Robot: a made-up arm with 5 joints.
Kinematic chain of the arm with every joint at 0, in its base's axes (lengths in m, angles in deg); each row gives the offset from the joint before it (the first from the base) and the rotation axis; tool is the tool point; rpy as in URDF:
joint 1: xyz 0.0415 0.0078 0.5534 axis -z
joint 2: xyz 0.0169 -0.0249 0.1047 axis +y
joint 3: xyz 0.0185 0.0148 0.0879 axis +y
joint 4: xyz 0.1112 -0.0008 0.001 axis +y
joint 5: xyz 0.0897 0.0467 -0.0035 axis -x
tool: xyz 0.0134 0.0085 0.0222 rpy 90 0 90
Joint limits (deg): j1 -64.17..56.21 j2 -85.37..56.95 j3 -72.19..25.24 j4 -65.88..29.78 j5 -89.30..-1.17
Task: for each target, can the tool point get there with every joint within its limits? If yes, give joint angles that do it. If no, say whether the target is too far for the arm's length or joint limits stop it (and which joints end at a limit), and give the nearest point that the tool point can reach.
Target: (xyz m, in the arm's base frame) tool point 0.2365 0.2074 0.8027
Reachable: yes | joints -39.92 29.94 -46.02 0.52 -40.33
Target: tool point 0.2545 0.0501 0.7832
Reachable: yes | joints -5.60 -19.38 3.65 21.48 -58.57
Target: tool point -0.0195 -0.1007 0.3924
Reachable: no: joint limits stop it (at a limit: joint 1, joint 2, joint 3, joint 5) | nearest point 0.1002 -0.0553 0.4822 | short by 0.156 m
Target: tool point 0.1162 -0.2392 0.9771
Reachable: no: too far | nearest point 0.1612 -0.1464 0.9048 | short by 0.126 m
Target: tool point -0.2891 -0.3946 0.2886
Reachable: no: too far | nearest point -0.1113 -0.1782 0.6424 | short by 0.451 m
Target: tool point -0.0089 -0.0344 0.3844
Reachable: no: joint limits stop it (at a limit: joint 1, joint 2, joint 3, joint 4, joint 5) | nearest point 0.0991 -0.0536 0.4829 | short by 0.147 m
